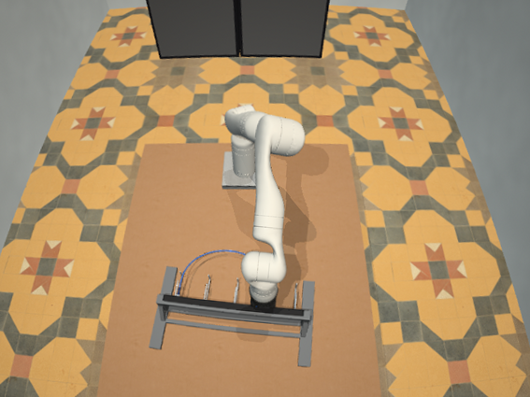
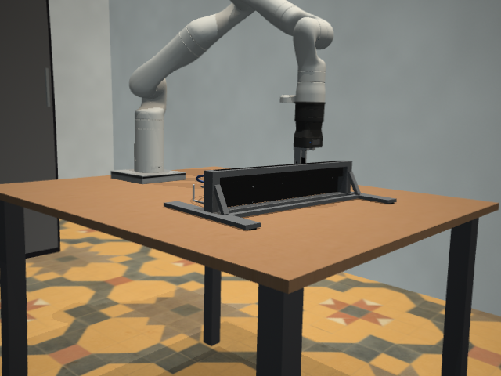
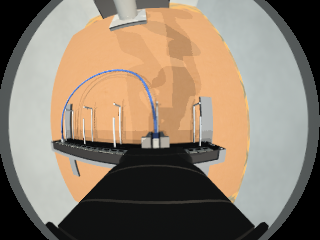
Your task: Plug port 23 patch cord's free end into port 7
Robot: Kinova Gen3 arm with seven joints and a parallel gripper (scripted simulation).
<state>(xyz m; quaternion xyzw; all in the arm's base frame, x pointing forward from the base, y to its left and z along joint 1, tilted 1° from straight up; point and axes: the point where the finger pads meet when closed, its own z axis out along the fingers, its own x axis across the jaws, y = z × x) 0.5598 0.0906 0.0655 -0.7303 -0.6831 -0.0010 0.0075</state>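
The patch cord plug is 10 mm below my hand and 10 mm ahead of it.
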